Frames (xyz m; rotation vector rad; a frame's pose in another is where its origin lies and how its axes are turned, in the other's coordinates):
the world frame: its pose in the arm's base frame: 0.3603 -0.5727 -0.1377 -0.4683 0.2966 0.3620
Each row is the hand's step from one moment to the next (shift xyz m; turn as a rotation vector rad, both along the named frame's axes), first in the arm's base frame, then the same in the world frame.
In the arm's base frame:
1: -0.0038 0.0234 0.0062 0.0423 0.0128 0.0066
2: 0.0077 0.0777 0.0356 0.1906 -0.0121 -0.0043
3: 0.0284 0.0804 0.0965 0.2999 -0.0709 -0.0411
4: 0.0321 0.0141 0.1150 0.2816 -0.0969 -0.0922
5: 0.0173 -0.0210 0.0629 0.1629 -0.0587 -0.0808
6: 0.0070 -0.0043 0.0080 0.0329 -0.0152 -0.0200
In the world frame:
1: 0.0007 0.0186 0.0159 0.0389 -0.0089 0.0200
2: 0.0151 0.0478 0.0696 0.1688 -0.0852 0.0274
3: 0.0126 0.0184 0.1268 0.2638 -0.1641 -0.0114
4: -0.0086 -0.0453 0.1110 0.2587 -0.1587 -0.0712
5: -0.0126 -0.0485 0.0467 0.1588 -0.0835 -0.0658
6: 0.0022 -0.0095 0.0061 0.0325 -0.0182 -0.0181

